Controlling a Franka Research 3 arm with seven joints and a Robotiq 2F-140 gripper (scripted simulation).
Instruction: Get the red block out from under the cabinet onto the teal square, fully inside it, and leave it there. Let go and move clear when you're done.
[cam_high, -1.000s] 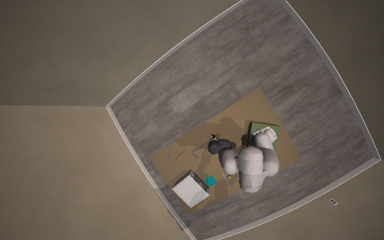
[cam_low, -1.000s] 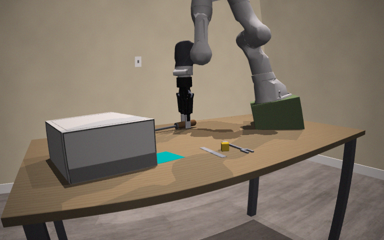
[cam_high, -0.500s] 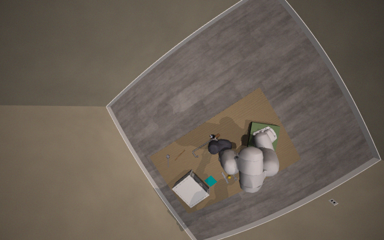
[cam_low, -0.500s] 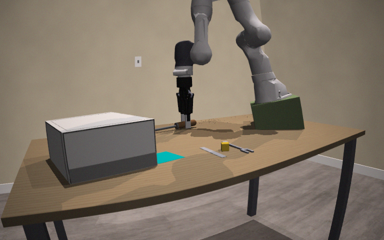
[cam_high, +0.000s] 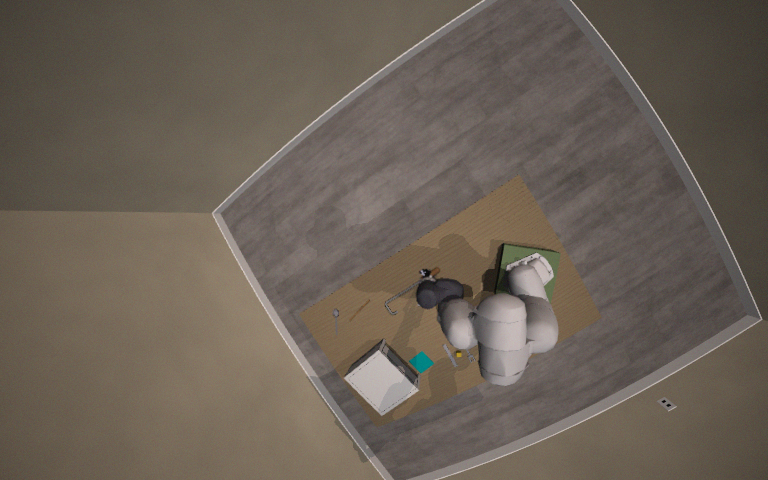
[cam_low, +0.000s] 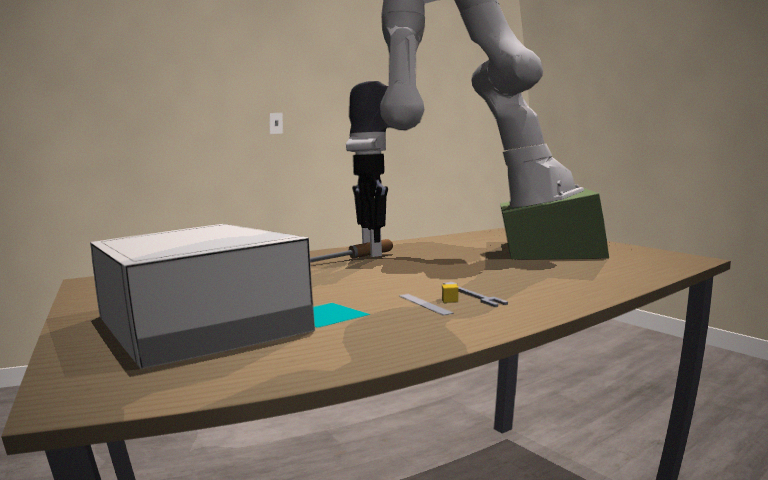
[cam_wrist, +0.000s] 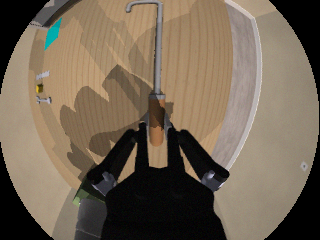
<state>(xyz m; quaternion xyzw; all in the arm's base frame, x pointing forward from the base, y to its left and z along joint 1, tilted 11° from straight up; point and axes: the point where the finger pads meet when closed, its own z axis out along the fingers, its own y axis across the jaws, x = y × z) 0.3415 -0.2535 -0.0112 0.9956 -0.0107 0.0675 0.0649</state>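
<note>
Now: the hooked tool 13 cm ahead of my hand, 3 cm to the left of it and 2 cm below it. The rest, counted from my hand: thin wooden stick: 44 cm ahead, 6 cm to the right, 3 cm below; then yellow cube: 13 cm ahead, 45 cm to the left, 2 cm below; then forked tool: 8 cm ahead, 45 cm to the left, 3 cm below.
</note>
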